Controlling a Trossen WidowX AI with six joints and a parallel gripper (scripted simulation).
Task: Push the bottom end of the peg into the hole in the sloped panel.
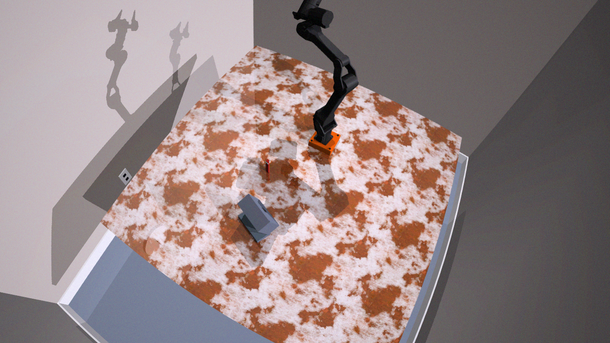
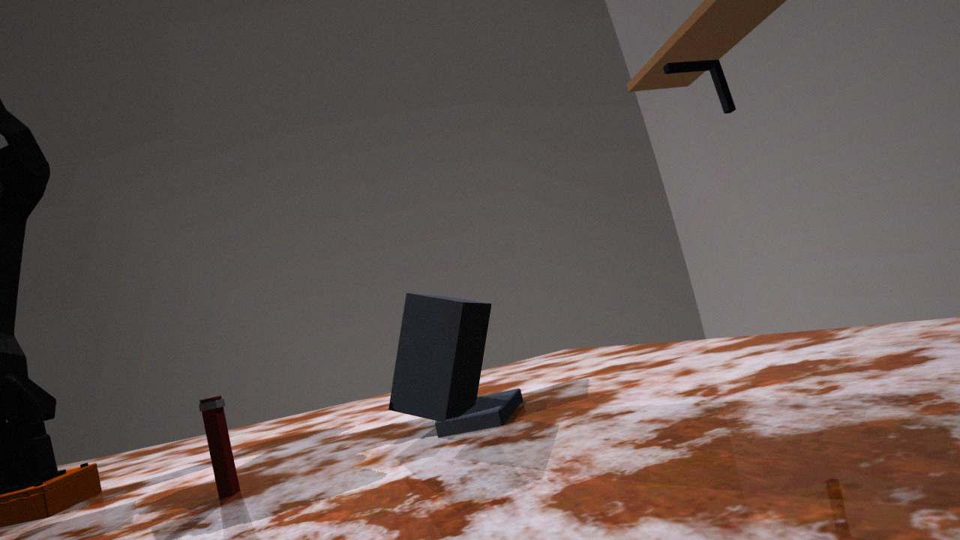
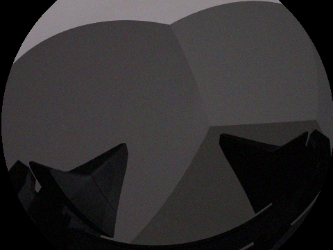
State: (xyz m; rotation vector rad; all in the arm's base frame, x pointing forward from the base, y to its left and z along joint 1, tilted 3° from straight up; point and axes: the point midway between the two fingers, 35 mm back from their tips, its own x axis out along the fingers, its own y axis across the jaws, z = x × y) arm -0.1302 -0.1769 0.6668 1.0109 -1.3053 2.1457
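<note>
Now: gripper tip 650 mm above the peg, 450 mm short of it and 110 mm to the right of it. The rest, counted from my gripper tip: grey sloped panel 640 mm below, 640 mm ahead, 230 mm to the left.
</note>
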